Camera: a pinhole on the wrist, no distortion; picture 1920 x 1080 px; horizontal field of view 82.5 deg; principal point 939.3 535.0 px. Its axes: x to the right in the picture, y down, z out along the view. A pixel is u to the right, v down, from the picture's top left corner.
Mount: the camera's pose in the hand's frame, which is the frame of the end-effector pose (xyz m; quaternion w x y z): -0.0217 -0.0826 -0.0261 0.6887 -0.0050 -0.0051 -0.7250
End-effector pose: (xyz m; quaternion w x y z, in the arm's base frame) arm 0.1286 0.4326 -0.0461 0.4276 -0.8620 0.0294 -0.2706
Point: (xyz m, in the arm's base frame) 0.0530 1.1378 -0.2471
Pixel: outside the picture
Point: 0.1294 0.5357 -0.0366
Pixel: 838.7 501.0
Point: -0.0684 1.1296 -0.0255
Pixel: outside the picture
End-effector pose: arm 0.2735 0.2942 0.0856 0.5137 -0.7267 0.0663 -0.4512
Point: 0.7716 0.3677 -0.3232
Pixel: outside the picture
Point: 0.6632 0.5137 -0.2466
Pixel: 81.4 335.4
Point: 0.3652 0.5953 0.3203
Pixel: 1773.1 751.5
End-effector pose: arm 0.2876 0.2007 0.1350 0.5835 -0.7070 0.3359 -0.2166
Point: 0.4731 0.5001 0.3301
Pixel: 1586.0 264.1
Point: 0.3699 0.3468 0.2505
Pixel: 1399.6 287.7
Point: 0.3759 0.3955 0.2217
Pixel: 1189.1 178.2
